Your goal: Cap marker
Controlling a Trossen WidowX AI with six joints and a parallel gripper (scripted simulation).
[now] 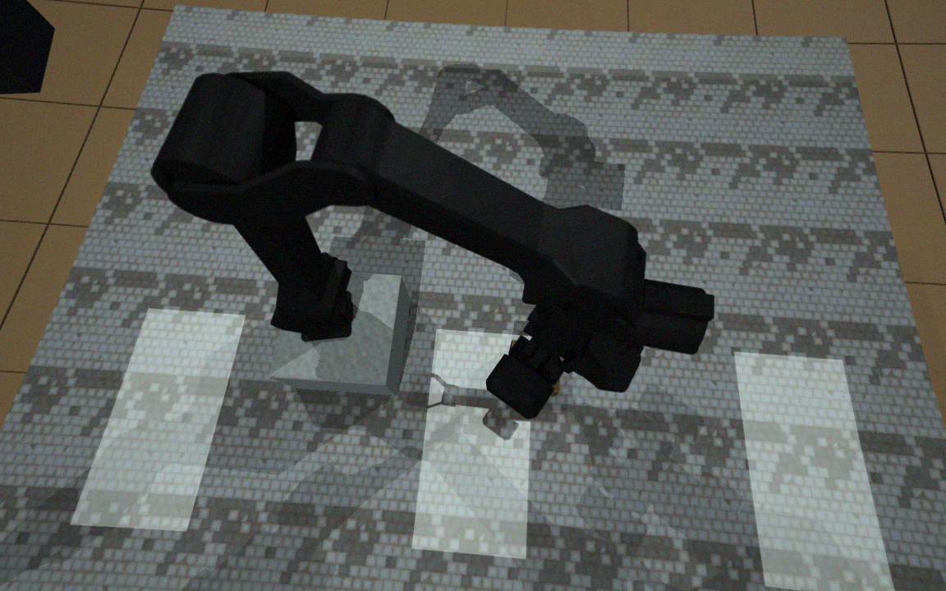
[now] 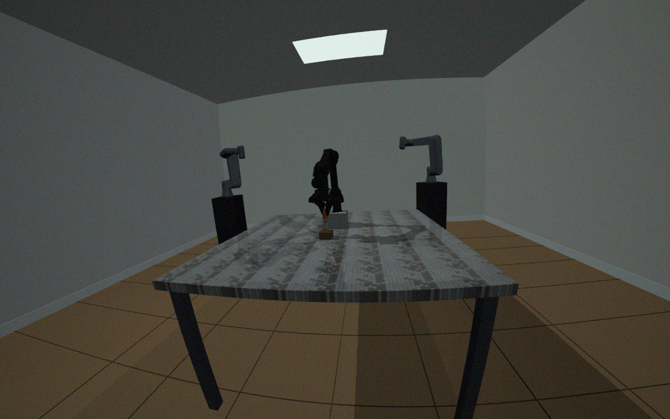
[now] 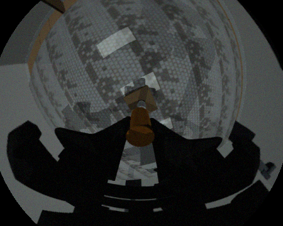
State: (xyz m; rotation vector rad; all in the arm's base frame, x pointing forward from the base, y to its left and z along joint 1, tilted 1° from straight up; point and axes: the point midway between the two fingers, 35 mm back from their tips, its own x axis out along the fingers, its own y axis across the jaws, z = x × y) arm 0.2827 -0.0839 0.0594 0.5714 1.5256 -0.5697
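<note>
My gripper tip is 11 cm above the holder block. The rest, counted from my gripper tip: orange cap: 1 cm above.
</note>
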